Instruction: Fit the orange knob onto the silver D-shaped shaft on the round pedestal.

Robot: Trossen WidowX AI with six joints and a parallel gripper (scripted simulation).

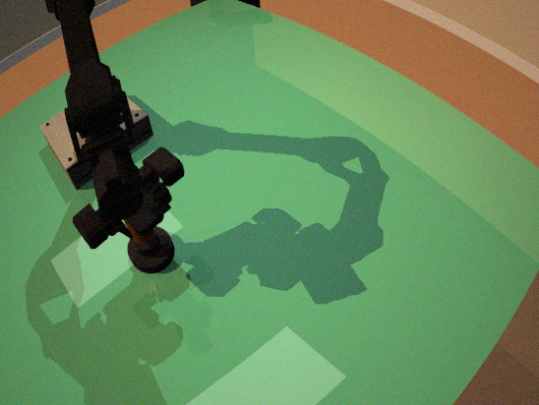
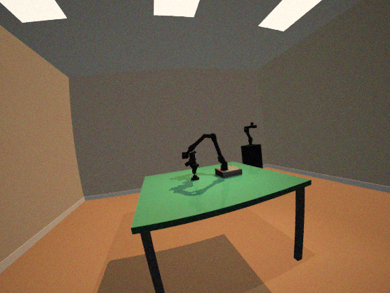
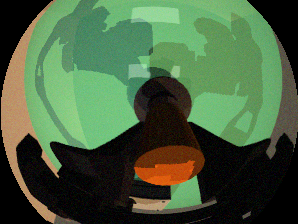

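Now: gripper tip 30 mm below the orange knob. Also, from my gripper tip: pedestal (40 mm below).
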